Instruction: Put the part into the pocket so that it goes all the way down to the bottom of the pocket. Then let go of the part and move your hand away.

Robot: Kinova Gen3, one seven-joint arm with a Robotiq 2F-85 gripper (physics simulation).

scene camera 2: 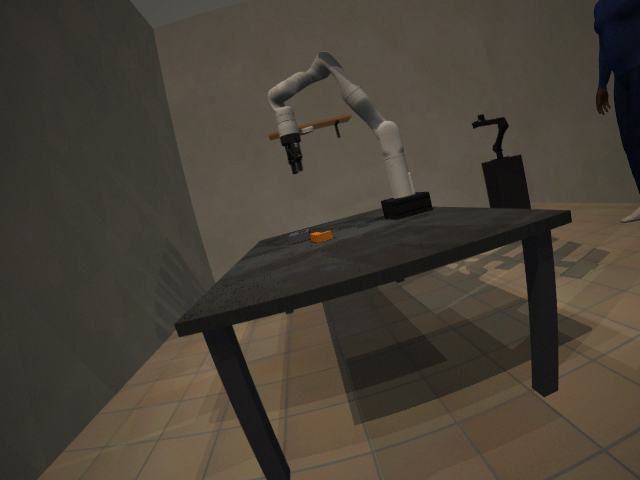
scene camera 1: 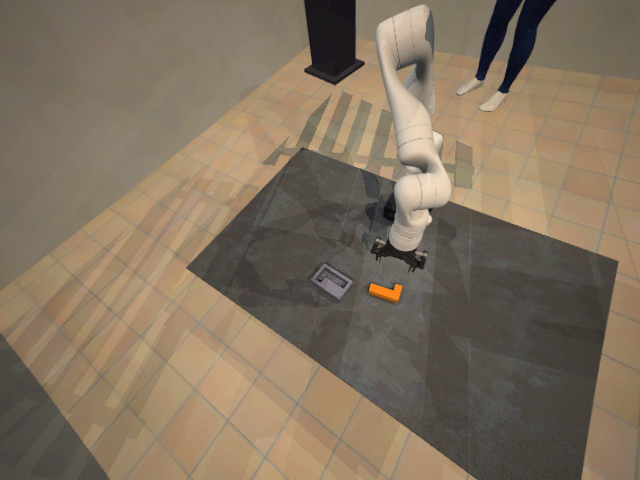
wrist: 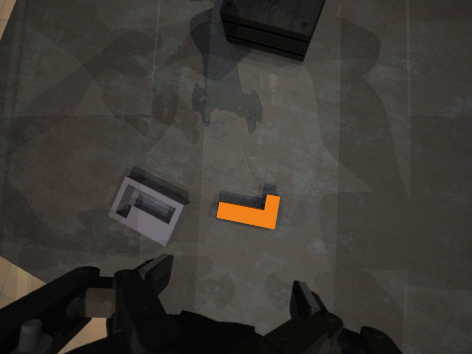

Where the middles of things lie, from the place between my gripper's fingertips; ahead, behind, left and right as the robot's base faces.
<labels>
My gripper is now 20 mm past the orange L-shaped part (wrist: 266, 217), 20 mm to the left of it and 260 mm above it. Also, from my hand: grey block with pocket (scene camera 1: 333, 283) 100 mm ahead, 190 mm to the right, 260 mm below.
</labels>
